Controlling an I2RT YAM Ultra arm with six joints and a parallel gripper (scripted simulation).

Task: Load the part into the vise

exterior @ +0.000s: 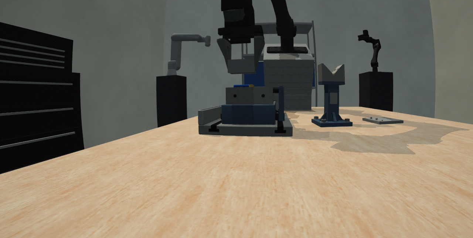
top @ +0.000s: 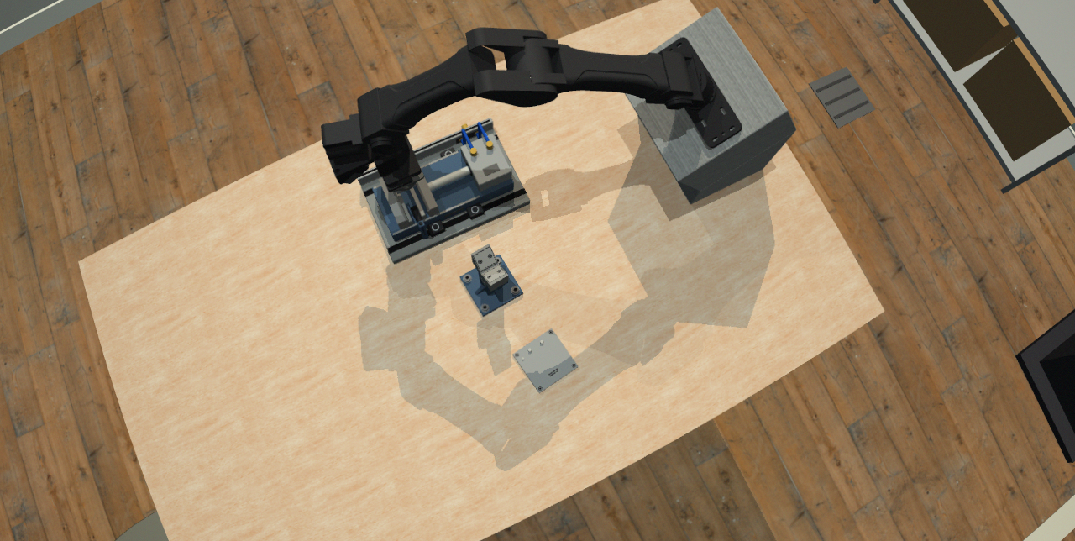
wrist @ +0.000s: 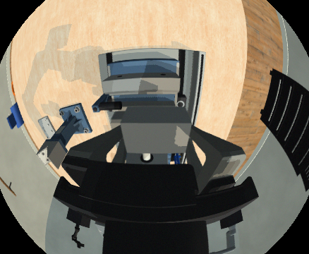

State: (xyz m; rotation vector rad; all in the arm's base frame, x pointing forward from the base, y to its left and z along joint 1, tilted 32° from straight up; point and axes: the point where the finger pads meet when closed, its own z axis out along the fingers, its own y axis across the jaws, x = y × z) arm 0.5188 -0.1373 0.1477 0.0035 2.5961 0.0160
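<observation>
My hand is 1 cm above the part. The rest, counted from my hand: work stop rod (7 cm to the left, 6 cm below); then fixed jaw (7 cm below, 3 cm ahead, 2 cm to the left); then vise (11 cm below, 7 cm behind, 2 cm to the left).
</observation>
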